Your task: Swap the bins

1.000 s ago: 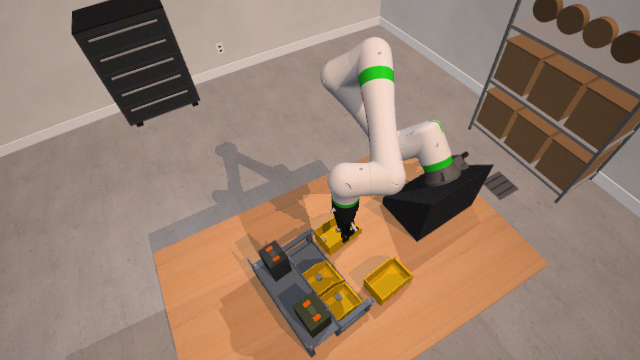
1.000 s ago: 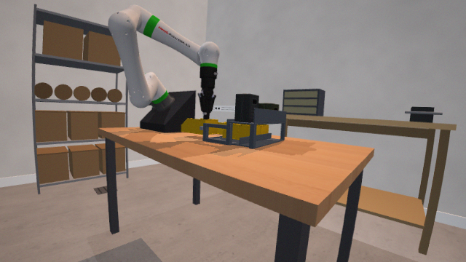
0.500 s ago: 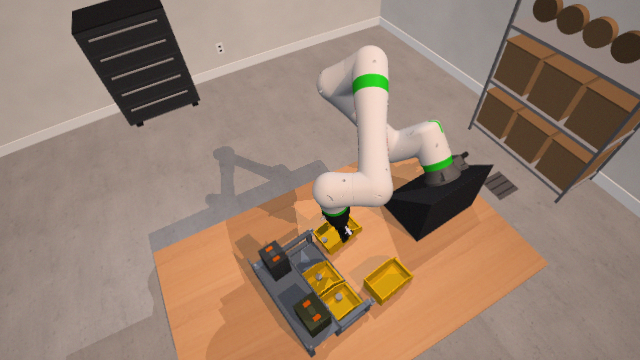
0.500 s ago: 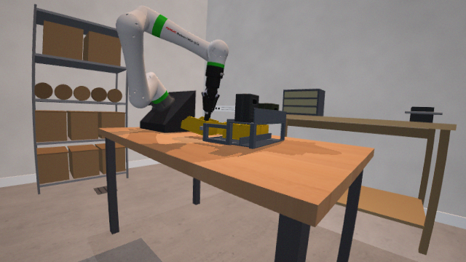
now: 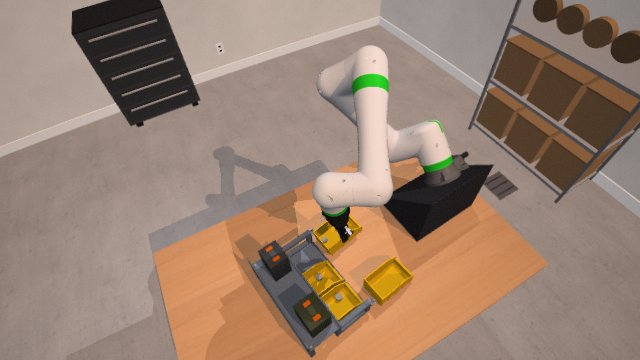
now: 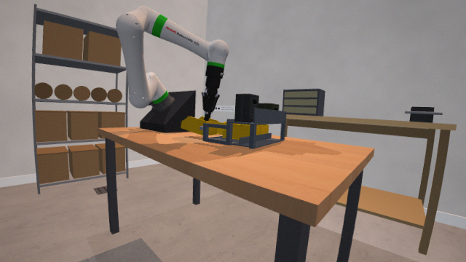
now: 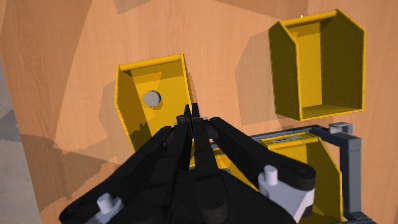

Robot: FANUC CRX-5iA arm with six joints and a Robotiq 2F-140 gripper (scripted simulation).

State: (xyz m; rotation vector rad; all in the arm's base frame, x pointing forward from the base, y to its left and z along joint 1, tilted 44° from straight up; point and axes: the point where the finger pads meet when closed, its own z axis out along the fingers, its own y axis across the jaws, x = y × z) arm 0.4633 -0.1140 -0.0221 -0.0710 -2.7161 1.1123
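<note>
Right now the grey round part is 3 cm behind my hand, 7 cm to the right of it and 6 cm below it. Round my hand: grey shelf (21 cm ahead, 7 cm to the left, 4 cm below).
</note>
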